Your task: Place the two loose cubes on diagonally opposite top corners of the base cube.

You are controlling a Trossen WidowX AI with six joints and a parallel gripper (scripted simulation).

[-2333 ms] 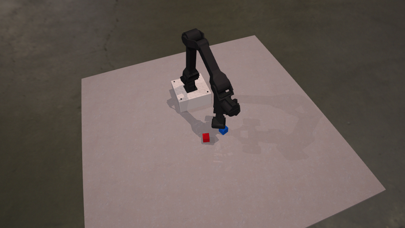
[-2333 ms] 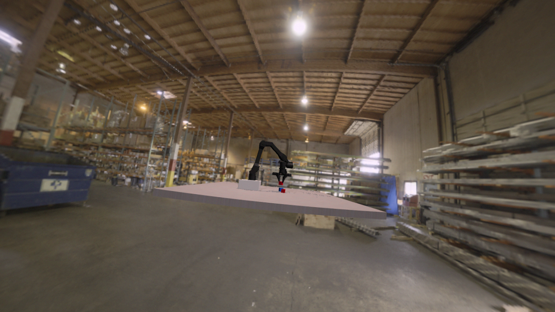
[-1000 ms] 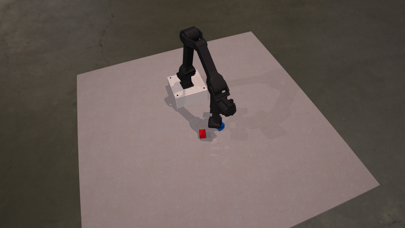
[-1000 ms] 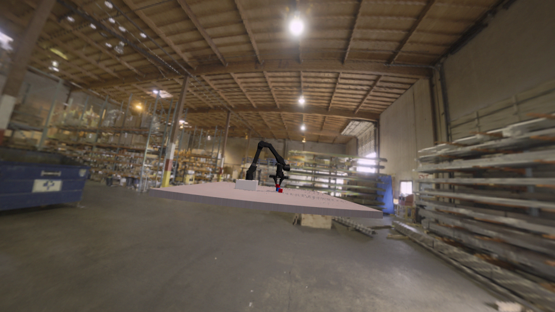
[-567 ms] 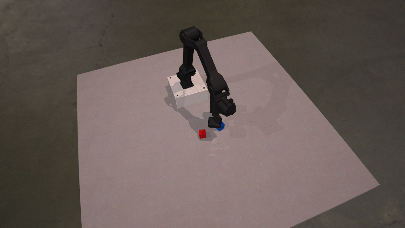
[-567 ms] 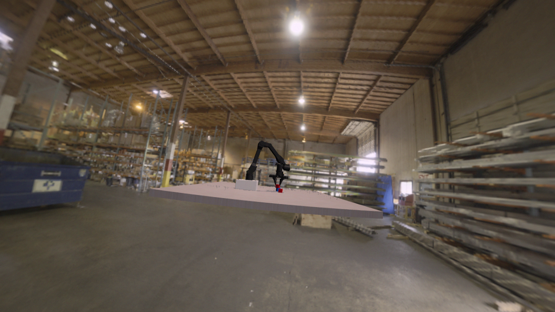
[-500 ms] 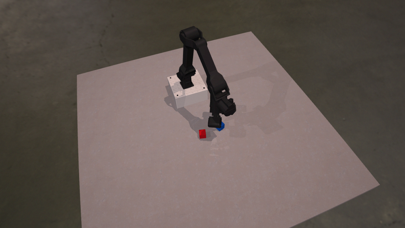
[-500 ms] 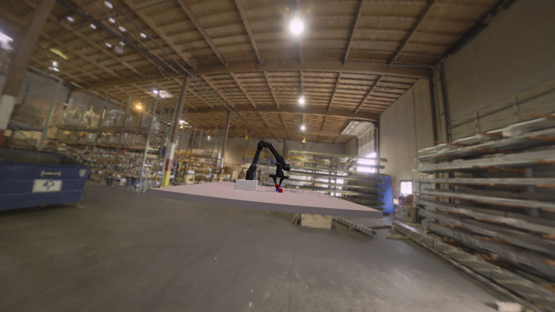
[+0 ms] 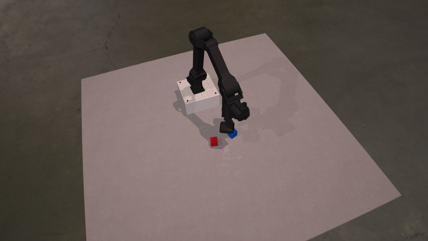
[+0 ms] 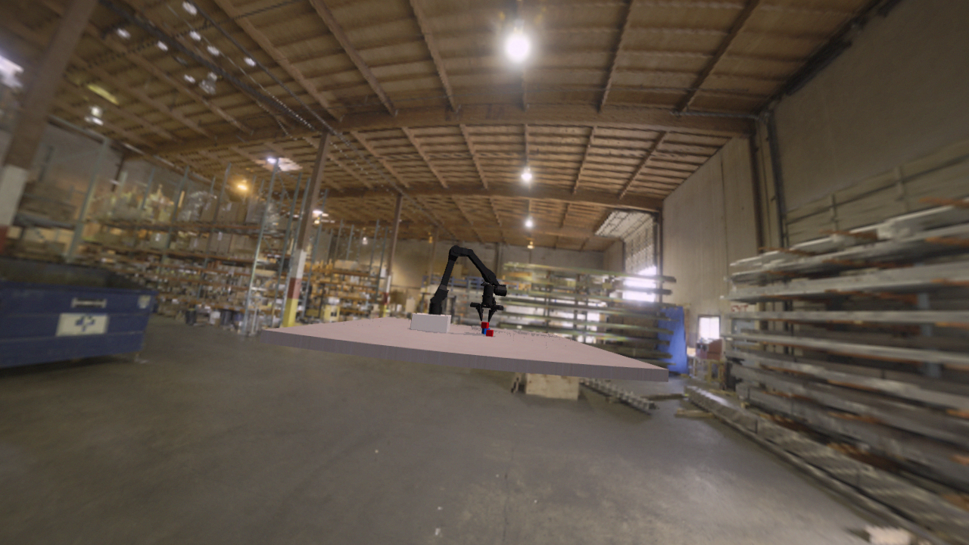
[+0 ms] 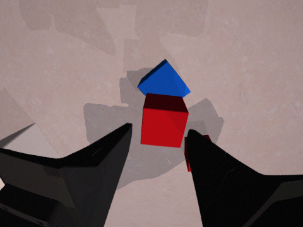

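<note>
Right now my gripper tip is 2 cm above the red cube. Also, from my gripper tip: blue cube: 5 cm below, 2 cm to the left, 1 cm ahead.
</note>
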